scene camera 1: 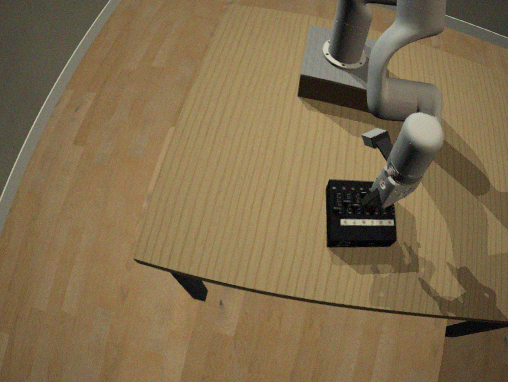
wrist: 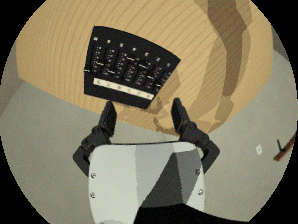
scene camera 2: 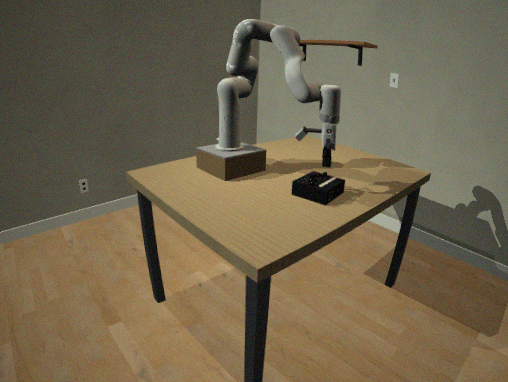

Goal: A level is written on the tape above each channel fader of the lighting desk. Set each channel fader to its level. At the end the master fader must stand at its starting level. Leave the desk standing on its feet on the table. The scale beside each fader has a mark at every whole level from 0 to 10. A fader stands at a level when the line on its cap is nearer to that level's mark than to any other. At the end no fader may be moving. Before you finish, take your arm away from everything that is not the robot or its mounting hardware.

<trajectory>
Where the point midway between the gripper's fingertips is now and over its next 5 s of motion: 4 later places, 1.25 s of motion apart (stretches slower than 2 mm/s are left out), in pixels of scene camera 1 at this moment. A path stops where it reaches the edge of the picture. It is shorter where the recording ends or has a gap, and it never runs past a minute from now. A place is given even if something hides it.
My gripper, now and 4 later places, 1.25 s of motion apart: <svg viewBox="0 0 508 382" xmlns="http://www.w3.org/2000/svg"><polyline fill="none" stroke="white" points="385,200 384,207 382,210 381,212 380,207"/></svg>
</trajectory>
